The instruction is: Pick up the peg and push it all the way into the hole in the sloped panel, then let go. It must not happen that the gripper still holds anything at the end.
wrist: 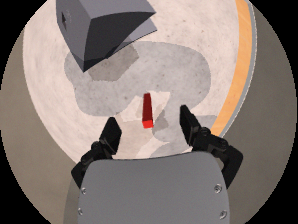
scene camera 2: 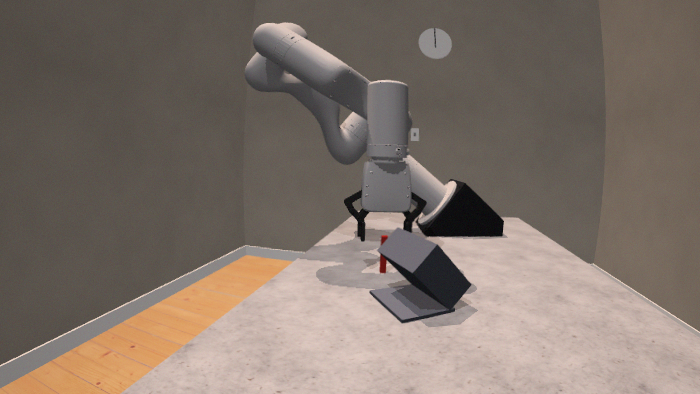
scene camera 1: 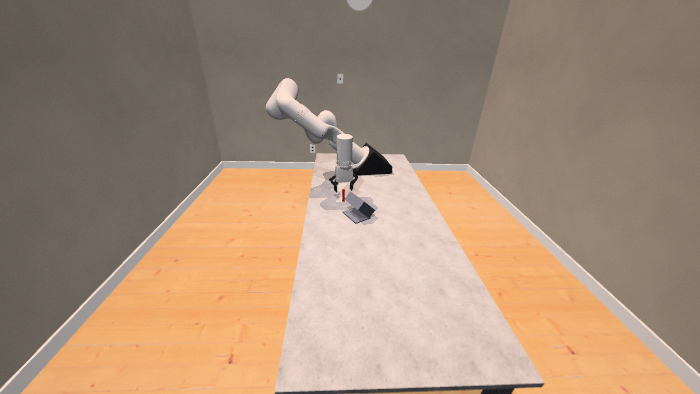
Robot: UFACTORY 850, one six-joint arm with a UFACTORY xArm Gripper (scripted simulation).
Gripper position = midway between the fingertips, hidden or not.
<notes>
I see my gripper (scene camera 2: pixel 384 240) and a dark base plate (scene camera 2: pixel 407 303).
My gripper also shows in the wrist view (wrist: pixel 147 119).
</notes>
